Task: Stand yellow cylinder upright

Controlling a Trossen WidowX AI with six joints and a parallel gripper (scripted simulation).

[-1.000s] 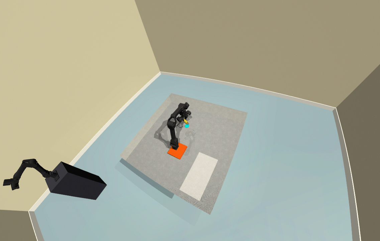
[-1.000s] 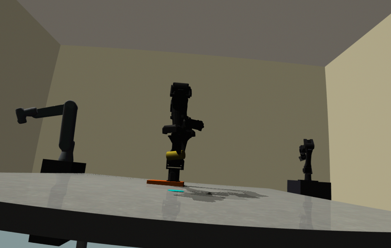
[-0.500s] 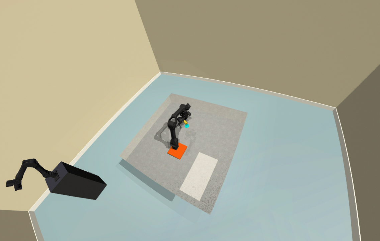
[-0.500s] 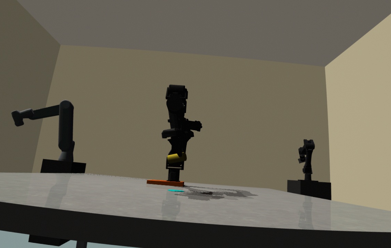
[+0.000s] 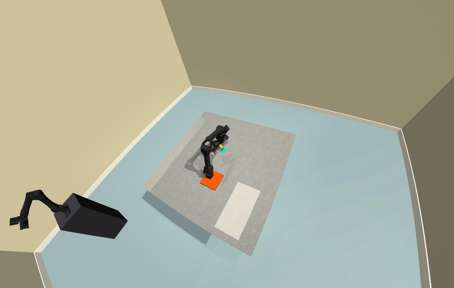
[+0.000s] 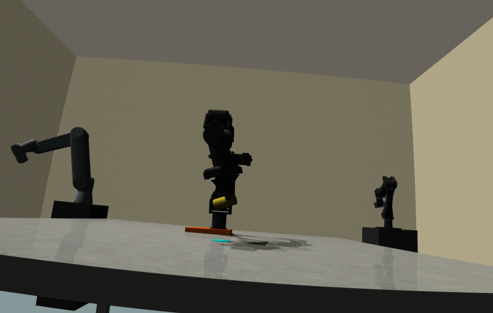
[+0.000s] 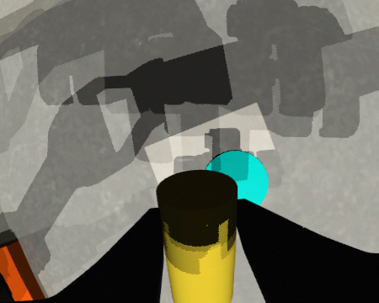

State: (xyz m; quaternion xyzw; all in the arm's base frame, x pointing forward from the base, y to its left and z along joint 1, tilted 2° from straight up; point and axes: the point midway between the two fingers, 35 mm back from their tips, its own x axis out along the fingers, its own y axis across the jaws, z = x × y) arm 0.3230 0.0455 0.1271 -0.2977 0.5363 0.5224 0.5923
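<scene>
The cyan circle lies 20 mm ahead of my gripper tip, 20 mm to the right of it and 120 mm below it. From my gripper tip the other things lie so: yellow tall cylinder (10 mm behind, 20 mm to the right, 10 mm below).
</scene>
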